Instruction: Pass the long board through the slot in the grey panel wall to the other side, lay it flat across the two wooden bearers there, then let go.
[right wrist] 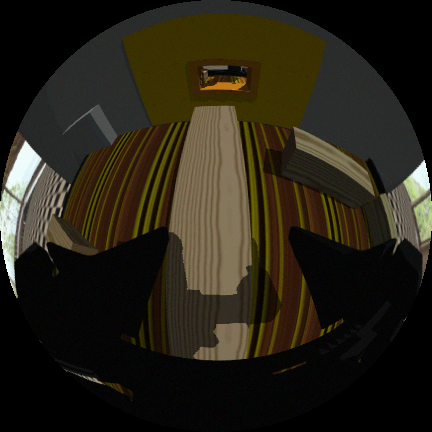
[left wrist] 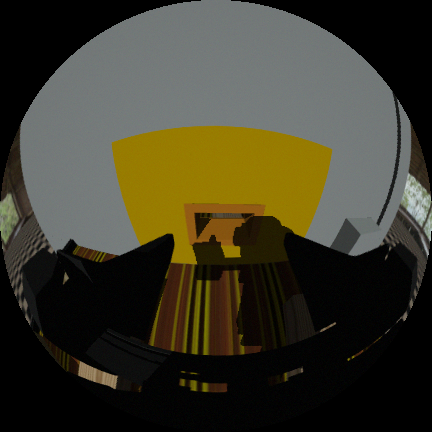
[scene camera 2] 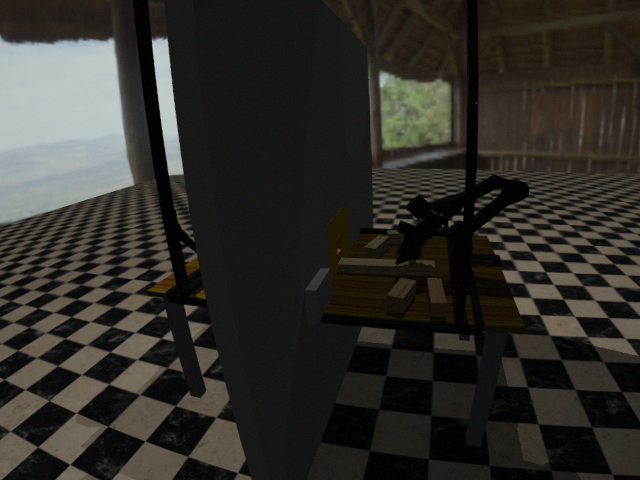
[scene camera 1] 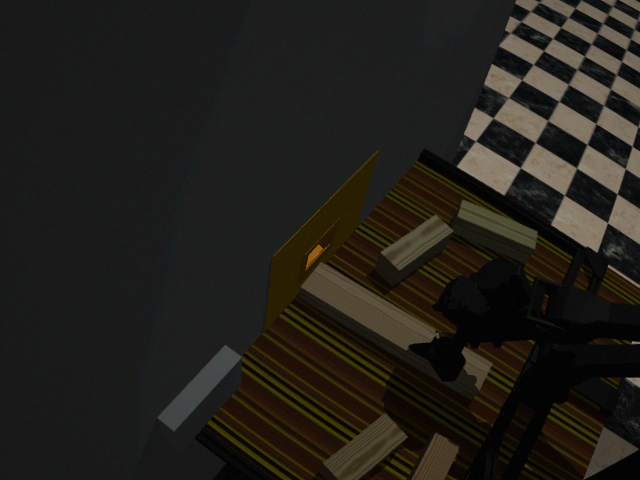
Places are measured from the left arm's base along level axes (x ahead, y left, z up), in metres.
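Pixels of known places: left gripper, fingertip midpoint: (left wrist: 230, 239); right gripper, fingertip midpoint: (right wrist: 230, 232) (scene camera 2: 396, 258) (scene camera 1: 422, 327); left arm's base, link origin: (right wrist: 233, 70); right arm's base, link origin: (scene camera 1: 535, 392).
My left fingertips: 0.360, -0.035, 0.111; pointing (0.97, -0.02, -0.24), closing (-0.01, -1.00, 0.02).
Ahead of a thing's pixels: the offset from my left fingertips to its middle, as dx, dy, dz. "spot": to the spot under its first point.
The long board {+0.293, -0.009, -0.114} (scene camera 1: 361, 304) (scene camera 2: 372, 266) (right wrist: 215, 190) lies flat on the striped table, one end near the grey panel wall (scene camera 1: 129, 155) (scene camera 2: 258, 206) (left wrist: 215, 65) (right wrist: 360, 100), below the slot's orange-brown frame {spot: +0.070, -0.001, -0.015} (left wrist: 225, 207) (right wrist: 194, 80) in the yellow panel. My right gripper (scene camera 1: 422, 326) (scene camera 2: 403, 258) (right wrist: 230, 232) is open and empty above the board, its fingers either side of it in the wrist view. My left gripper (left wrist: 230, 239) is open and empty, facing the slot from the other side. Wooden pieces {-0.140, -0.111, -0.111} (left wrist: 300, 317) (left wrist: 95, 375) there are mostly hidden; I cannot tell whether they are the bearers.
On the right arm's side, a wooden block {+0.237, +0.153, -0.105} (scene camera 1: 413, 248) (right wrist: 325, 170) and a greenish block {+0.344, +0.302, -0.106} (scene camera 1: 493, 229) lie beyond the board. Two more blocks {+0.365, -0.223, -0.106} (scene camera 1: 367, 446) {spot: +0.457, -0.172, -0.086} (scene camera 1: 436, 457) lie nearer. A grey box (scene camera 1: 199, 387) (scene camera 2: 317, 294) (right wrist: 95, 125) juts from the wall.
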